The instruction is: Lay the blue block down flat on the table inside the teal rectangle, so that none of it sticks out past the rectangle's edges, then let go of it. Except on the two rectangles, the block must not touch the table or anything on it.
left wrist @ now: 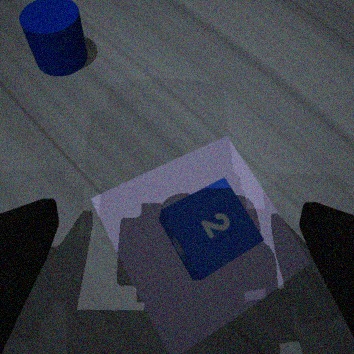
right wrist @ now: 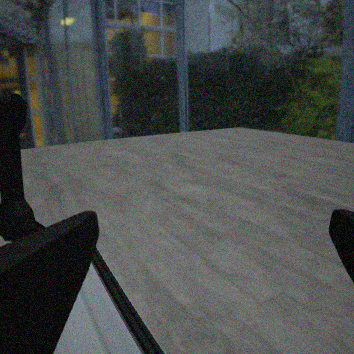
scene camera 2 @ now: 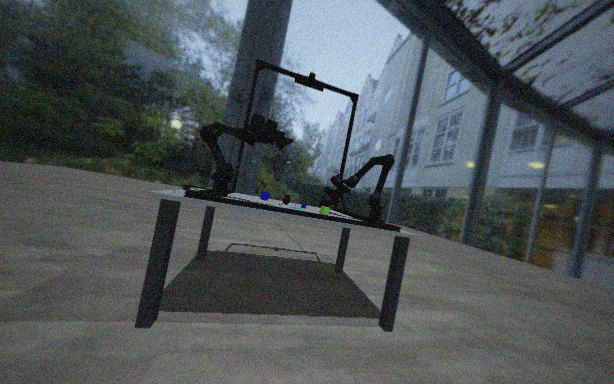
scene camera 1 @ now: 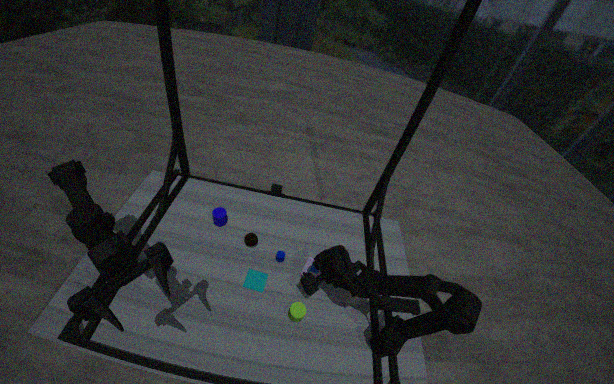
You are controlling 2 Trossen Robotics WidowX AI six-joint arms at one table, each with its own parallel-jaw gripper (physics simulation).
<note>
The left gripper [scene camera 1: 313, 266] is open and holds nothing. The right gripper [scene camera 1: 146, 312] is open and holds nothing. Further things: a pale lilac rectangle [left wrist: 180, 308].
The left gripper also shows in the left wrist view [left wrist: 181, 212]. The right gripper also shows in the right wrist view [right wrist: 214, 222].
</note>
